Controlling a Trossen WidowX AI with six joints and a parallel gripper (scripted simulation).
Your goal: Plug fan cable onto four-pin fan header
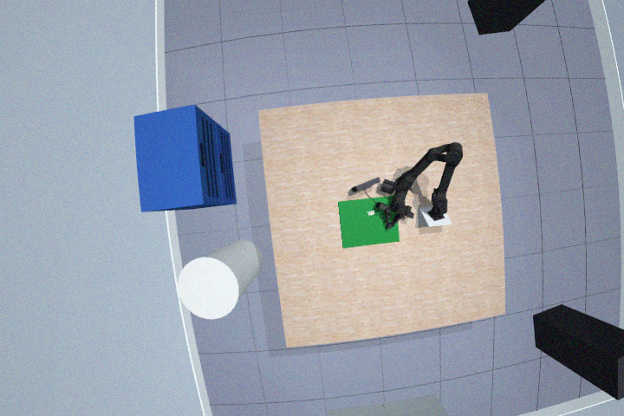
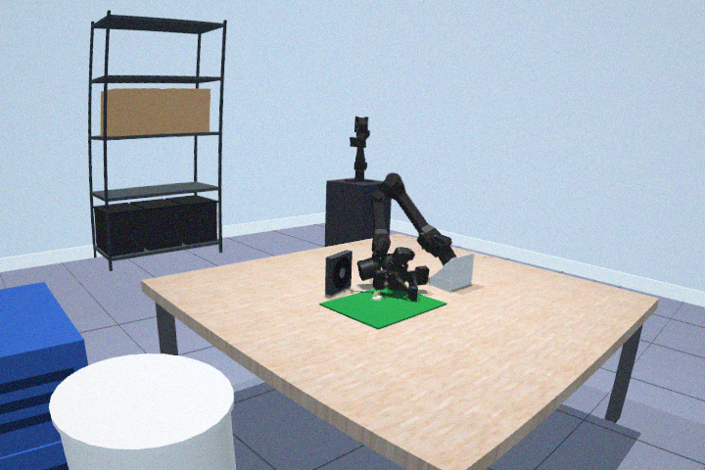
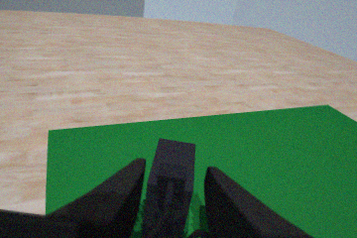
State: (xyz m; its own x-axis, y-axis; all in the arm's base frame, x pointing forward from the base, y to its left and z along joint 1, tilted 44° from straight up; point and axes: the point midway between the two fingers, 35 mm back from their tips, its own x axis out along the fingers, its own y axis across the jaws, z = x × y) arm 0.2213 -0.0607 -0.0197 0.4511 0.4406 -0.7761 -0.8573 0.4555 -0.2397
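Now: gripper tip 1 cm above the plug. The rest, counted from my gripper tip: black fan: 8 cm ahead, 22 cm to the right, 2 cm above; green board: 9 cm ahead, 4 cm to the right, 5 cm below.
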